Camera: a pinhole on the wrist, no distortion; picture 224 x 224 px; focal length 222.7 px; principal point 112.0 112.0 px. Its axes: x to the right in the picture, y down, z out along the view. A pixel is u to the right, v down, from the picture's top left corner.
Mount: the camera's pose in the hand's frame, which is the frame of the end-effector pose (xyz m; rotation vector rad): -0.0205 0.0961 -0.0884 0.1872 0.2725 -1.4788
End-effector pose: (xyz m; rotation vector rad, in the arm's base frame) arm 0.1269 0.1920 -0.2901 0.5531 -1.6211 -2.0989
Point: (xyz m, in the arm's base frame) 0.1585 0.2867 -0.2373
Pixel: 125 14
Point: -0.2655 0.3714 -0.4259
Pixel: 194 204
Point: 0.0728 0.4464 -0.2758
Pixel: 136 46
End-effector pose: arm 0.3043 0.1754 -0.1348 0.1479 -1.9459 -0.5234
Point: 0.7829 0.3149 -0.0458
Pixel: behind the camera
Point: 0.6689 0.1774 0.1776
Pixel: behind the camera
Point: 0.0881 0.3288 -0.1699
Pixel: 47 124
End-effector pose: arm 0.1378 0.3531 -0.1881 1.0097 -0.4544 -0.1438
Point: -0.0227 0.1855 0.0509
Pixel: 24 105
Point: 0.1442 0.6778 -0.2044
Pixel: behind the camera
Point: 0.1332 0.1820 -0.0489
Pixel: 105 182
